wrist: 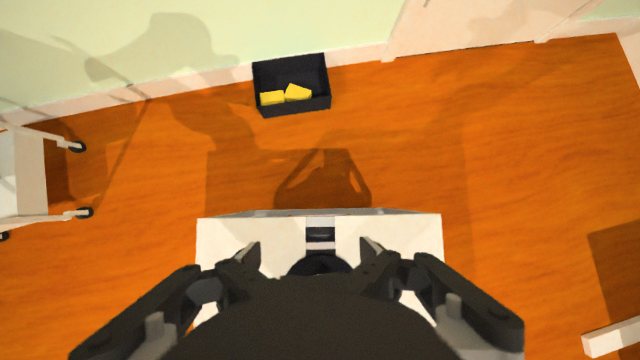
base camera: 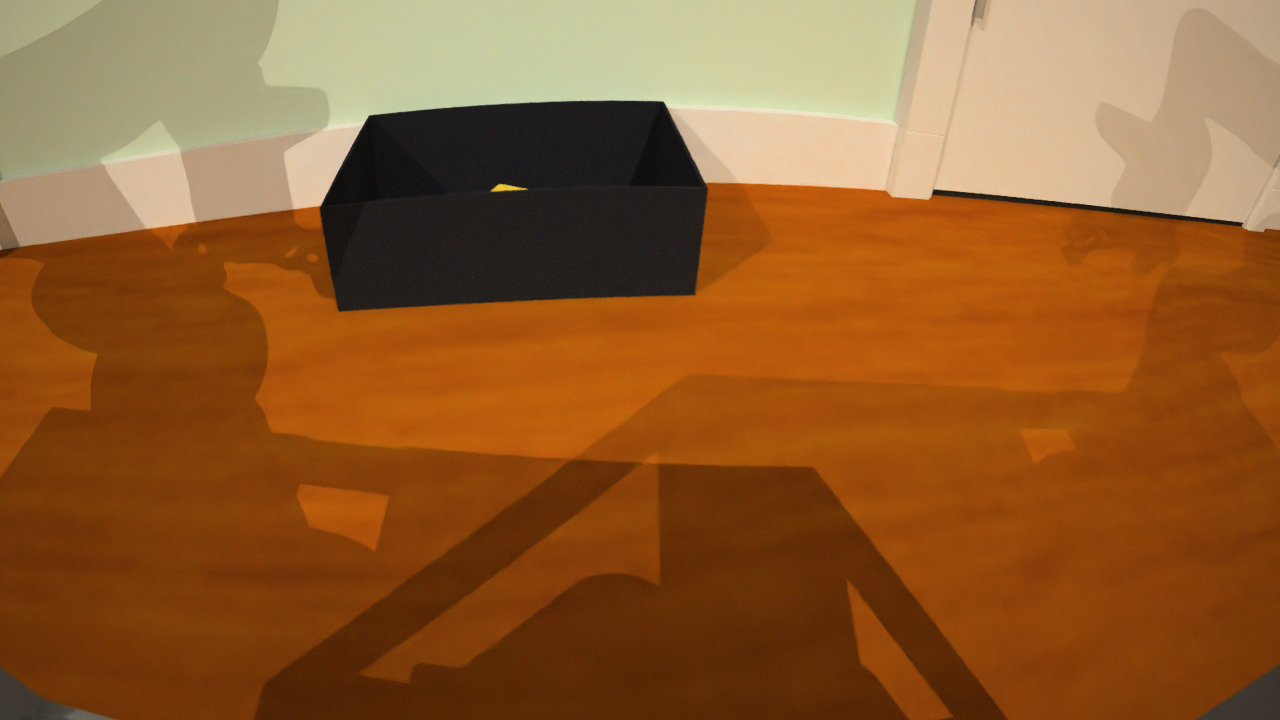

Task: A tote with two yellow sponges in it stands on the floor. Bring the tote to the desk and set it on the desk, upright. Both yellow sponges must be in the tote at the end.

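Frame: origin at the arm's base, x ahead, y left, z up, level; millimetres.
Seen in the pictures: gripper, between the fingertips: (wrist: 310,250).
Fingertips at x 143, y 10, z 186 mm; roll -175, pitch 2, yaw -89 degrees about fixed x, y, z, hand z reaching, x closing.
Pixels of each thing's middle, then the offset from my fingertips to it. "spot": a spot on its surface instead.
- black tote, middle of its body: (base camera: 510,190) (wrist: 292,86) dx +525, dy +94, dz -532 mm
- left sponge, middle of its body: (wrist: 273,101) dx +474, dy +182, dz -556 mm
- right sponge, middle of its body: (wrist: 298,96) dx +496, dy +72, dz -556 mm
- white wheeled cart, a spot on its surface: (wrist: 31,175) spot: dx +141, dy +1021, dz -418 mm
- pale door, a spot on its surface: (base camera: 1074,116) spot: dx +735, dy -589, dz -441 mm
The black tote (base camera: 519,246) (wrist: 300,108) stands upright on the floor against the wall, ahead of the base and a little left of centre. Two yellow sponges lie in it along its near side in the wrist view: the left sponge (wrist: 272,97) and the right sponge (wrist: 298,92). In the base camera view a small corner of a yellow sponge (base camera: 509,188) shows over the near wall of the tote. My gripper (wrist: 310,250) is open with nothing between the fingers, above the white base and well apart from the tote. The desk cannot be made out in these views.
A white wheeled cart (wrist: 31,175) stands at the left in the wrist view. The green wall (base camera: 581,49) with its pale baseboard runs behind the tote. A pale door (base camera: 1074,116) (wrist: 465,25) is to the right. A white bar-shaped piece (wrist: 612,338) shows at the lower right.
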